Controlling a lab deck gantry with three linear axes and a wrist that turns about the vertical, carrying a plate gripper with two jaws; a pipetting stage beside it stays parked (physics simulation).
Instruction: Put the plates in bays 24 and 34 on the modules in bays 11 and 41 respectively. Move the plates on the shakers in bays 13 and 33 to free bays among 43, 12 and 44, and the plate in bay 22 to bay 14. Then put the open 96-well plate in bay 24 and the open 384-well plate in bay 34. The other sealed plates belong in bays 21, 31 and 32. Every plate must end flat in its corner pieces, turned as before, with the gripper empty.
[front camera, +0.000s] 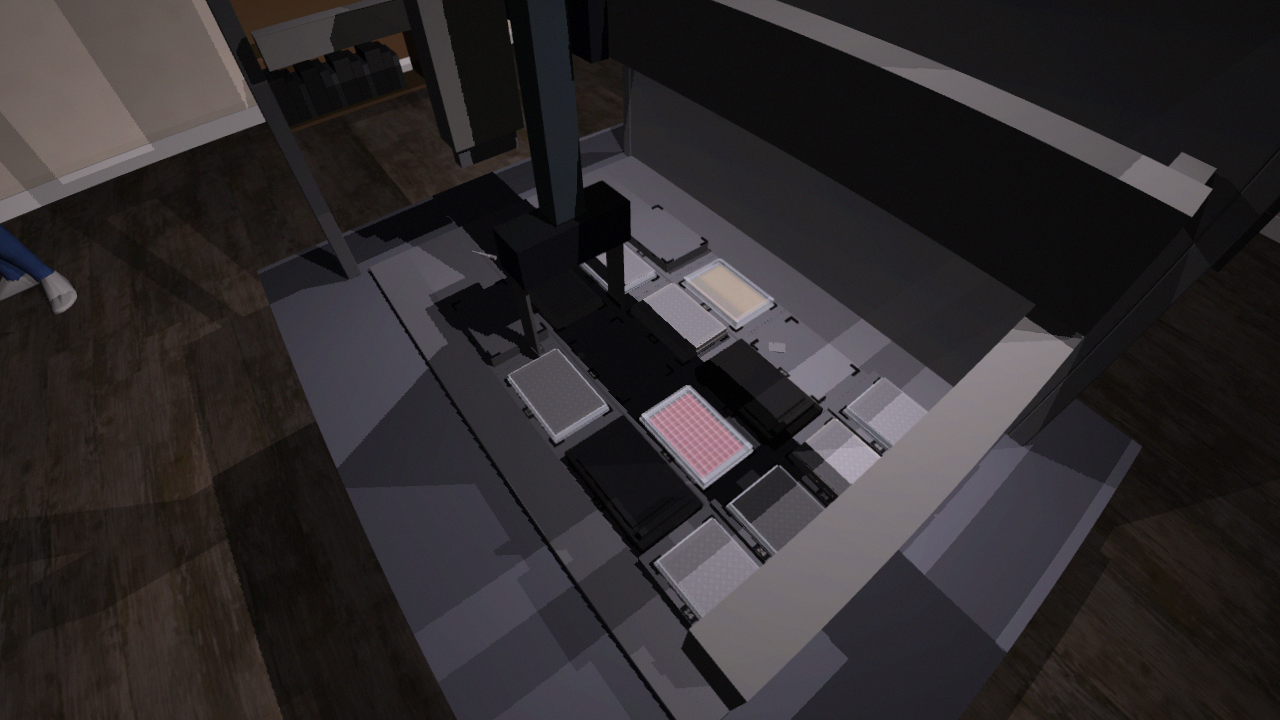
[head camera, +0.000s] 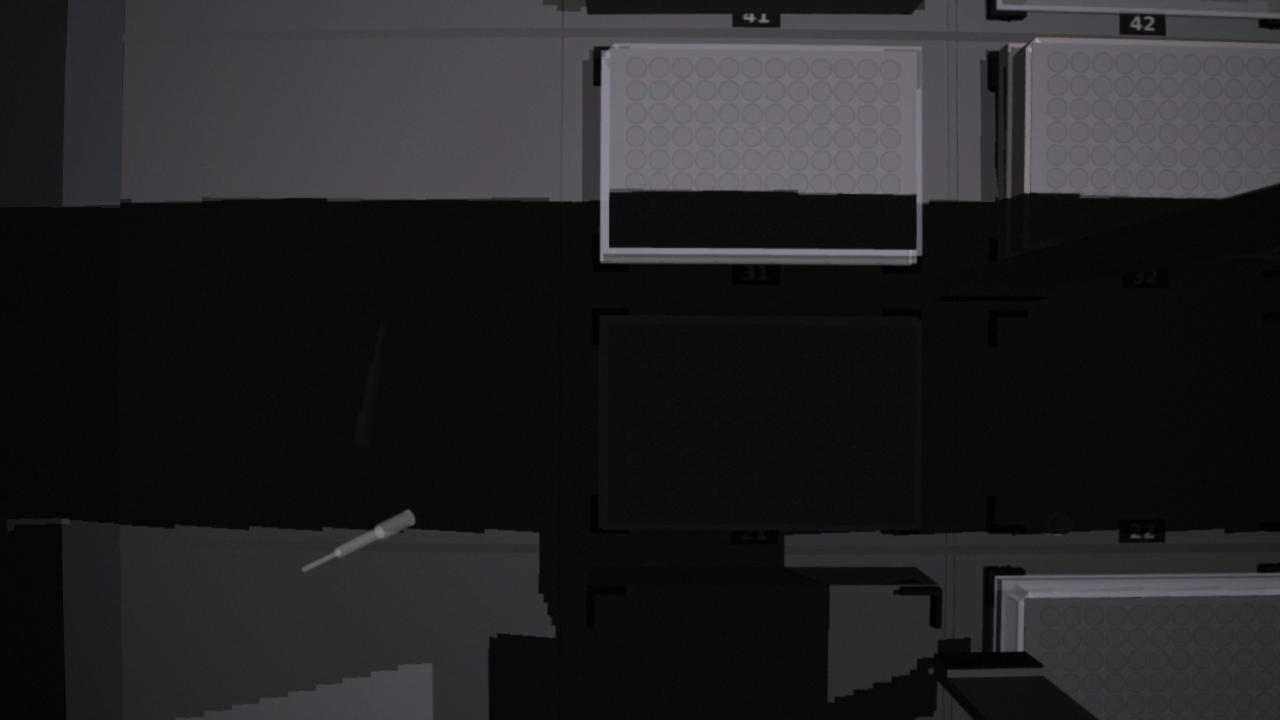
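Where they show: gripper, between the fingertips: (front camera: 576, 323) (head camera: 981, 477); robot's base, origin of its link: (front camera: 457, 314).
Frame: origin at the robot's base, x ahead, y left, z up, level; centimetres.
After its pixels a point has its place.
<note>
My gripper (front camera: 575, 324) {x 14.7, y 13.0, z 1.9 cm} (head camera: 990, 479) {x 14.7, y 13.0, z 1.9 cm} is open and empty, its jaws apart above the deck near bays 11, 21 and 12. The dark module (head camera: 877, 626) {x 10.8, y 7.3, z 1.9 cm} in bay 11 bears no plate; the module (front camera: 666, 234) {x 6.9, y 36.9, z 1.9 cm} in bay 41 looks bare. Sealed plates lie in bay 12 (front camera: 556, 394) {x 23.6, y 3.9, z 1.4 cm} (head camera: 1145, 653) {x 21.8, y 5.9, z 1.4 cm}, bay 31 (front camera: 623, 266) (head camera: 760, 134) {x 6.3, y 26.3, z 1.4 cm}, bay 32 (front camera: 684, 317) {x 23.5, y 26.6, z 1.6 cm} (head camera: 1163, 125) {x 22.1, y 26.8, z 1.6 cm}, bay 14 (front camera: 711, 564) {x 53.4, y 4.6, z 2.9 cm}, bay 24 (front camera: 778, 508) {x 53.4, y 14.9, z 2.9 cm}, bay 34 (front camera: 841, 452) {x 53.3, y 26.4, z 2.9 cm} and bay 44 (front camera: 886, 411) {x 53.2, y 35.9, z 2.9 cm}. A shadowed plate (head camera: 760, 420) {x 6.3, y 15.2, z 1.4 cm} lies in bay 21. The pink 96-well plate (front camera: 698, 434) {x 39.8, y 14.9, z 1.3 cm} and cream 384-well plate (front camera: 726, 291) {x 23.0, y 35.8, z 1.2 cm} lie in bays 23 and 42.
Black shakers stand in bay 13 (front camera: 633, 479) {x 40.1, y 4.3, z 2.4 cm} and bay 33 (front camera: 759, 385) {x 39.6, y 25.9, z 2.4 cm} without plates. Bay 22 shows no plate. A pale beam (front camera: 904, 501) {x 62.5, y 1.5, z 40.0 cm} crosses the front view and partly hides the nearest plates. A thin white pipette-like object (head camera: 358, 541) {x -9.8, y 10.0, z 0.6 cm} lies left of the bays.
</note>
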